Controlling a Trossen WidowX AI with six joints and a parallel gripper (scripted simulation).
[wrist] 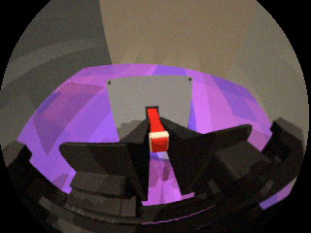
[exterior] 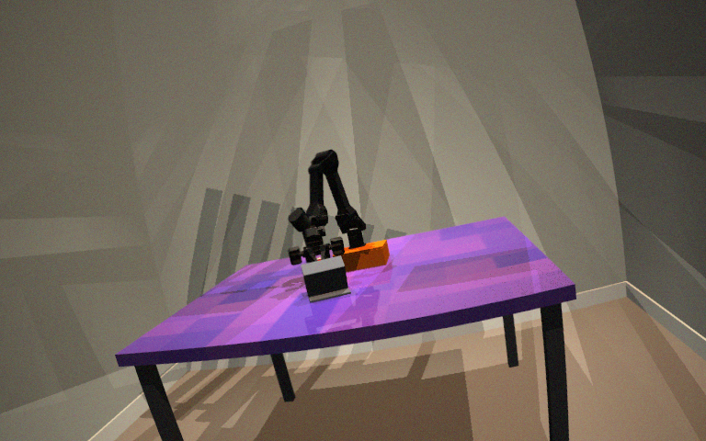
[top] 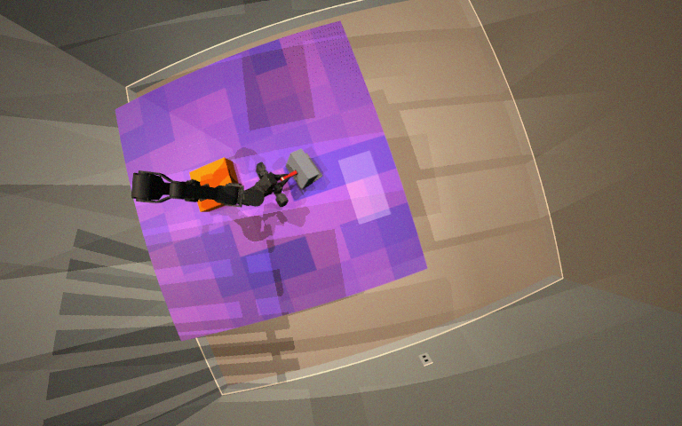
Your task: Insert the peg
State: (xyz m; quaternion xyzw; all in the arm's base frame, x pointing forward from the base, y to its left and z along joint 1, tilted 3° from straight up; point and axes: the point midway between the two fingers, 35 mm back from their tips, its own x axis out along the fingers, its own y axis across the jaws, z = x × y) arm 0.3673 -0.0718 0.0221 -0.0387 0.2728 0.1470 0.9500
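The grey sloped panel is 50 mm ahead of my gripper tip, 20 mm to the left of it and 30 mm below it. The rest, counted from my gripper tip: dark red peg 10 mm behind, 10 mm above.
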